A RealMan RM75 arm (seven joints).
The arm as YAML. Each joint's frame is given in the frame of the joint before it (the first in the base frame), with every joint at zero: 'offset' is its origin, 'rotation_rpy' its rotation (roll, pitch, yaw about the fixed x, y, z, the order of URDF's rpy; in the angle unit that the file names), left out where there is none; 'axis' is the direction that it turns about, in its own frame. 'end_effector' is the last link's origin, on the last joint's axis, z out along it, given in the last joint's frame.
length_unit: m
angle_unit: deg
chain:
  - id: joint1
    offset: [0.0, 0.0, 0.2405]
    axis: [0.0, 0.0, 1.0]
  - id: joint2
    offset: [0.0, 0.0, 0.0]
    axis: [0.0, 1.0, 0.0]
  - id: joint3
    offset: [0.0, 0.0, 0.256]
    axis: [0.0, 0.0, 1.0]
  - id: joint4
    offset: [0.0, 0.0, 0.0]
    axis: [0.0, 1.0, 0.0]
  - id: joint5
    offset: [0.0, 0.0, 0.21]
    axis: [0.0, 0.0, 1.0]
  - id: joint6
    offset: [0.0, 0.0, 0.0]
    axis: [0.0, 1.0, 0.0]
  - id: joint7
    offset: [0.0, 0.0, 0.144]
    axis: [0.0, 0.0, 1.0]
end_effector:
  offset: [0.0, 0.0, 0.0]
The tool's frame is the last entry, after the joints.
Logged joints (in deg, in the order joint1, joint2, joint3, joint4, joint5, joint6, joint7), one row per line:
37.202, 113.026, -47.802, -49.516, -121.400, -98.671, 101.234
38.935, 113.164, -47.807, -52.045, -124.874, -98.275, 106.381
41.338, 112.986, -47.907, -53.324, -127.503, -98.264, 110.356
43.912, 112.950, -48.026, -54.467, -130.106, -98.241, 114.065
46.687, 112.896, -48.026, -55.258, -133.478, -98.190, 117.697
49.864, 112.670, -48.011, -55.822, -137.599, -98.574, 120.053
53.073, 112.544, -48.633, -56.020, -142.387, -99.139, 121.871
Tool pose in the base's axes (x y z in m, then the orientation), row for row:
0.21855, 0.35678, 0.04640, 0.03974, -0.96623, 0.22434, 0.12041
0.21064, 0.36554, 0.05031, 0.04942, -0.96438, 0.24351, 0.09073
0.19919, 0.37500, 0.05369, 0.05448, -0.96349, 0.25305, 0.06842
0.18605, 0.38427, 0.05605, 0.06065, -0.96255, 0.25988, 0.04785
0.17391, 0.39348, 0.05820, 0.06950, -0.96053, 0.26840, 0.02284
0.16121, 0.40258, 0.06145, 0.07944, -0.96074, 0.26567, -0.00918
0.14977, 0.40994, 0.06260, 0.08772, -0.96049, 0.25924, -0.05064
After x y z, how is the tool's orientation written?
As a quaternion, w x y z.
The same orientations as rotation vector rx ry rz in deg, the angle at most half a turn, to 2 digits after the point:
-169.65, 39.39, 21.14
-168.33, 42.50, 15.84
-167.66, 44.03, 11.91
-166.87, 45.05, 8.30
-165.64, 46.28, 3.94
-164.70, 45.54, -1.57
-163.85, 44.22, -8.64

